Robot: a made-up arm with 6 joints. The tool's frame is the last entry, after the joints.
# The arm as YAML. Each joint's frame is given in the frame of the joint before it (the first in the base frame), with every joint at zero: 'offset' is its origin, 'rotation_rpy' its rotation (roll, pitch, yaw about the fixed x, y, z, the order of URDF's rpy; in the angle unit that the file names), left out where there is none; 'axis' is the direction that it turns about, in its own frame. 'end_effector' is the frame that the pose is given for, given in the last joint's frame.
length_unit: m
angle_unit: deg
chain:
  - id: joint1
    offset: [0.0, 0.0, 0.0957]
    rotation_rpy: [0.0, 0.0, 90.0]
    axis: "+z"
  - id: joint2
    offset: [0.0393, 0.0, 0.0]
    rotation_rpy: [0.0, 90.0, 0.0]
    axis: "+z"
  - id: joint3
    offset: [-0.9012, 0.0, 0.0]
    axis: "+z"
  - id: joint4
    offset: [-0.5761, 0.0, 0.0]
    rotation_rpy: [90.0, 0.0, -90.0]
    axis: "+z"
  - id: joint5
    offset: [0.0, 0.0, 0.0]
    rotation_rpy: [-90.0, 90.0, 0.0]
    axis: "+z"
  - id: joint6
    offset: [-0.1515, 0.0, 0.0]
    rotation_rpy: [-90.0, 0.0, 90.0]
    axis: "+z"
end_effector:
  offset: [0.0, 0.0, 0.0]
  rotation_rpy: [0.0, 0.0, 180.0]
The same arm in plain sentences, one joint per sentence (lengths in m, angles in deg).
The arm has six revolute joints in a row. What follows holds with every joint at zero, and every direction is one of the base frame's.
Joint 1 is mounted 0.0957 m along +z from the base frame's origin and rotates about +z.
Joint 2 is mounted 0.0393 m along +y from joint 1 and rotates about +y.
Joint 3 is mounted 0.9012 m along +z from joint 2 and rotates about +y.
Joint 4 is mounted 0.5761 m along +z from joint 3 and rotates about +z.
Joint 5 is mounted at the same point as joint 4 and rotates about +y.
Joint 6 is mounted 0.1515 m along +z from joint 5 and rotates about +z.
The tool frame, which is the frame that the pose is given for, is mounted at the same point as joint 6; its axes are parallel to the base frame's.

